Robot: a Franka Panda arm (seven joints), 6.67 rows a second.
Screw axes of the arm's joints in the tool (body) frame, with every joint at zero. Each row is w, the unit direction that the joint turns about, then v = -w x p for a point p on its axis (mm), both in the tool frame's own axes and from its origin. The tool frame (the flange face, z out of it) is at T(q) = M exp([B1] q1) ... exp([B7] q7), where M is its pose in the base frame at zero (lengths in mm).
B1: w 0 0 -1 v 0 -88 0
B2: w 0 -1 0 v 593 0 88
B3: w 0 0 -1 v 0 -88 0
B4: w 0 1 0 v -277 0 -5.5
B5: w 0 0 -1 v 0 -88 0
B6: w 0 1 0 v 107 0 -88
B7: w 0 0 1 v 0 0 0
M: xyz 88 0 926 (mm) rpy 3.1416 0 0 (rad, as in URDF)
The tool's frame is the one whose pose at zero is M.
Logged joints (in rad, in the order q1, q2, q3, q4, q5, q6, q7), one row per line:
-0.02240, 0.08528, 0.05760, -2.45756, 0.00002, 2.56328, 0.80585
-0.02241, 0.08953, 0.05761, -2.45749, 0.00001, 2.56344, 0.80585
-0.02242, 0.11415, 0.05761, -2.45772, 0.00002, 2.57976, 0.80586
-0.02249, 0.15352, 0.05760, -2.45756, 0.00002, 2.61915, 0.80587
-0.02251, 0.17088, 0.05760, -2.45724, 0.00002, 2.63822, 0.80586
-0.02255, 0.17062, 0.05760, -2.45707, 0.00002, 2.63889, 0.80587
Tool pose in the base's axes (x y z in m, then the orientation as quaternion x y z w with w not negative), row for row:
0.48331, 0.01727, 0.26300, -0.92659, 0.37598, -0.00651, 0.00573
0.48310, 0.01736, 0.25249, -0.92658, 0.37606, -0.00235, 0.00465
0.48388, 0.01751, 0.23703, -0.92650, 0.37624, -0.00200, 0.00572
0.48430, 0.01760, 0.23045, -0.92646, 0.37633, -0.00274, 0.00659
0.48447, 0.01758, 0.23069, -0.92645, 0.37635, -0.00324, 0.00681
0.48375, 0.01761, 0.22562, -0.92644, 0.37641, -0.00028, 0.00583
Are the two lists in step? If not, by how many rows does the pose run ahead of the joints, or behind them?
The pose runs 1 row ahead of the joints: the pose in row i belongs to the joints in row i + 1.
